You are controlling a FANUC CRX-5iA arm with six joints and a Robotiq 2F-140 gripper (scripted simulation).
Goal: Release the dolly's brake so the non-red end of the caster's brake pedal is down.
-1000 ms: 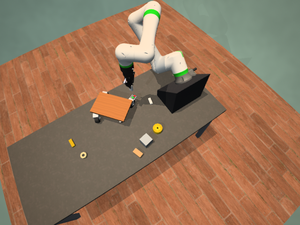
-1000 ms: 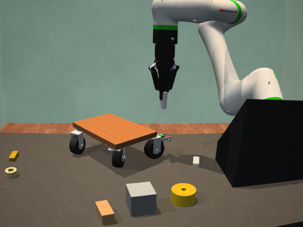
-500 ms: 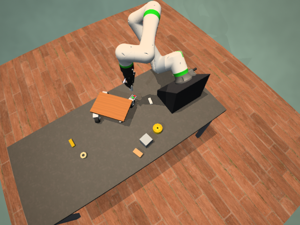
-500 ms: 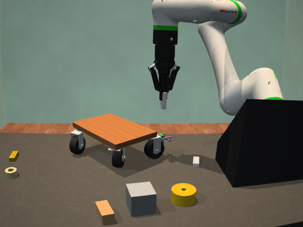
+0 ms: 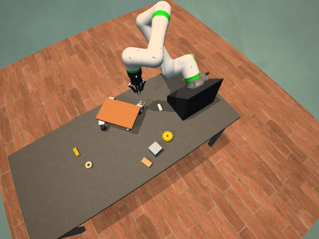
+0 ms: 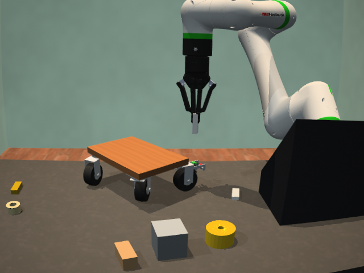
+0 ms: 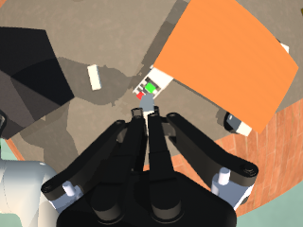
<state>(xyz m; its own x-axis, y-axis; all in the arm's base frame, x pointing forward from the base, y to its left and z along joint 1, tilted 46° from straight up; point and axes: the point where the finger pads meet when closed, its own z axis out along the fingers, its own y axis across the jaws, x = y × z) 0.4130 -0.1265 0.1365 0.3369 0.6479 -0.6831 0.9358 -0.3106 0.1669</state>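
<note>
Right now the brake pedal is 1 cm behind my hand and 15 cm below it. From my hand the other things lie so: yellow ring 34 cm to the left, 21 cm below; then small white block 13 cm behind, 8 cm to the left, 22 cm below; then grey cube 14 cm ahead, 36 cm to the left, 19 cm below.
</note>
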